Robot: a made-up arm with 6 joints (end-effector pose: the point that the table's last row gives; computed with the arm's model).
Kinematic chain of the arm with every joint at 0, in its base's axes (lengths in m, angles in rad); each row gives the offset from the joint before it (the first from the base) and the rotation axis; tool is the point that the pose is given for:
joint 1: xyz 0 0 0.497 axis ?
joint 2: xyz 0 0 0 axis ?
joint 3: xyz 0 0 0.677 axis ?
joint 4: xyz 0 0 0 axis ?
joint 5: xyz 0.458 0 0 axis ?
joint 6: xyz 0 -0.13 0 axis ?
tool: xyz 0 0 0
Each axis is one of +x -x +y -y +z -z.
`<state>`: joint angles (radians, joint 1 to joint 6).
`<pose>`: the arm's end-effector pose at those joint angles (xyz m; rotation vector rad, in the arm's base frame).
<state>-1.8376 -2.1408 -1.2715 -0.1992 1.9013 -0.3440</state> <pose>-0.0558 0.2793 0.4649 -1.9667 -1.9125 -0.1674</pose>
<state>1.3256 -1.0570 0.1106 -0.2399 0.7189 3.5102</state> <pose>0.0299 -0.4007 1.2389 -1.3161 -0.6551 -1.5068</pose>
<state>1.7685 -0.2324 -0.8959 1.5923 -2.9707 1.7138</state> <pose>-0.0587 0.2789 0.9761 2.0534 -1.4719 0.5425</pose>
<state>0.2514 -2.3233 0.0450 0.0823 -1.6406 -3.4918</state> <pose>-0.7711 -0.3318 0.3466 -2.5020 -0.3863 -0.9148</pose>
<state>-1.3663 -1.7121 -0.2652 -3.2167 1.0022 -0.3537</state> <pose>0.0003 0.6367 0.8574 -2.4630 1.7086 -0.8730</pose>
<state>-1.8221 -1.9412 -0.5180 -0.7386 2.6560 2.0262</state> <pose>0.0256 0.4861 0.6921 -0.2444 1.2993 1.1952</pose>
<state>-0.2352 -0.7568 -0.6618 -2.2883 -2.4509 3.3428</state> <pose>0.0203 0.0830 0.9351 -0.7746 -2.3468 0.7006</pose>
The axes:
joint 1: +z
joint 2: +y
joint 3: -y
joint 4: -x
joint 5: -y
joint 6: -x

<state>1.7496 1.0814 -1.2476 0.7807 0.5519 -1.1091</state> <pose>0.0288 0.3599 0.4198 -1.1521 1.8449 0.9295</pose>
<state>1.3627 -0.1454 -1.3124 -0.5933 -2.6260 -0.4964</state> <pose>0.1086 -0.0076 0.7171 1.2999 -2.1911 0.6715</pose>
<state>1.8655 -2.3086 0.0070 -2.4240 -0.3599 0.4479</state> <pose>0.1237 -0.7447 0.4363 -1.1758 0.3724 -1.6378</pose>
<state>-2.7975 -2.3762 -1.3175 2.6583 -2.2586 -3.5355</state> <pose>0.3187 -0.0081 0.4377 -2.8590 -1.0490 0.3999</pose>
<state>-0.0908 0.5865 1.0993 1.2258 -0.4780 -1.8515</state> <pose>0.7068 -0.1085 1.3922 0.7036 -0.5043 -0.4022</pose>
